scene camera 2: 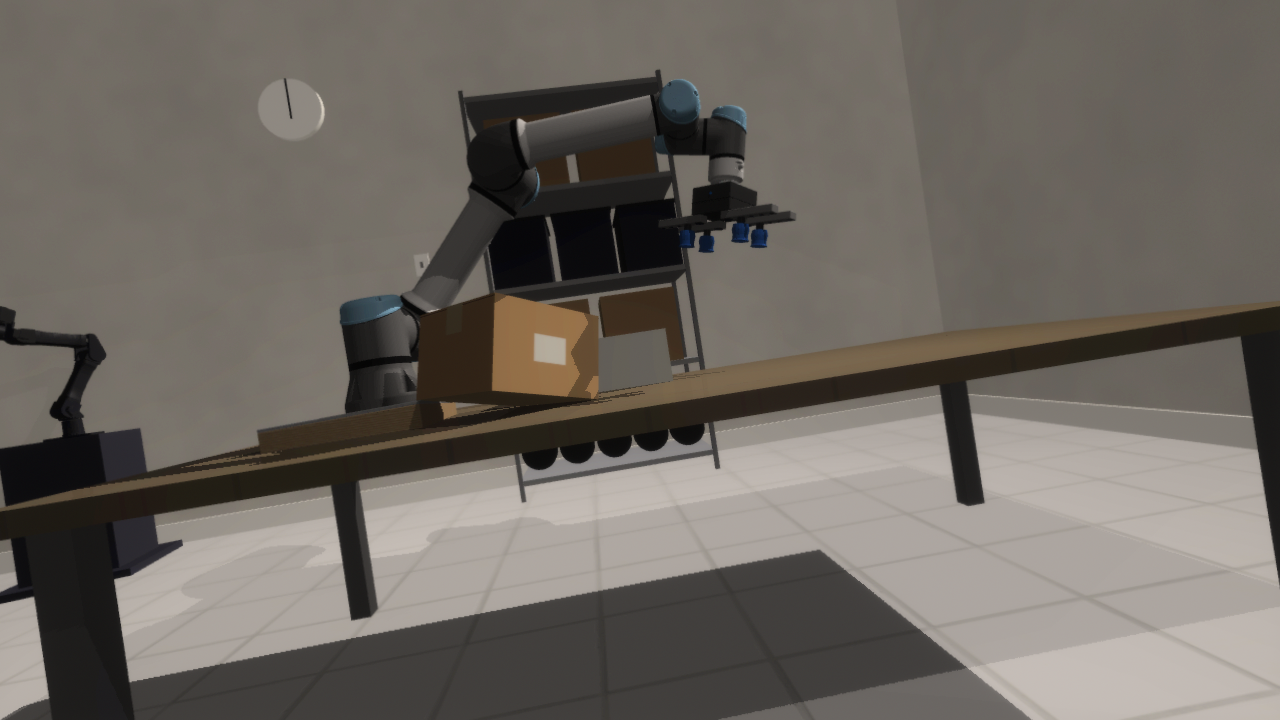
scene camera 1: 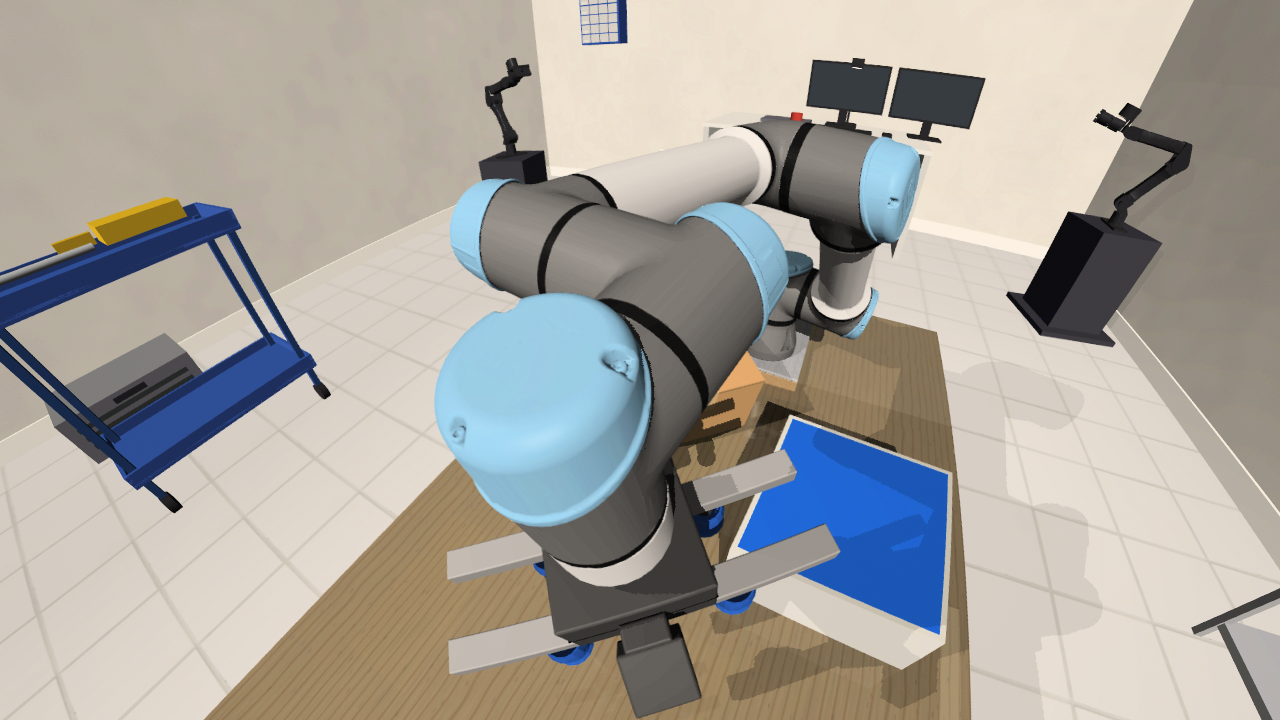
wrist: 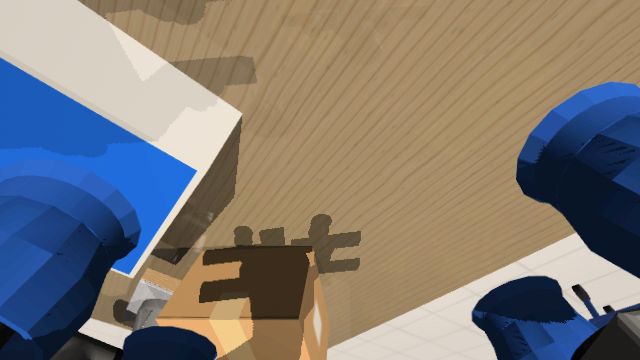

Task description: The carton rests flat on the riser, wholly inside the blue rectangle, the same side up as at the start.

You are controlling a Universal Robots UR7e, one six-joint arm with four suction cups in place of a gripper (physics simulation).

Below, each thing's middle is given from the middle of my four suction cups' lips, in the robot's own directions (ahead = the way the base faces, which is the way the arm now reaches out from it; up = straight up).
Now: suction cup 220 mm past the riser with blue rectangle (scene camera 1: pixel 885 594), 260 mm to the right of it and 230 mm above it. The rest, counted from my suction cup: brown carton (scene camera 2: pixel 496 349): 490 mm behind, 50 mm to the right, 190 mm below.
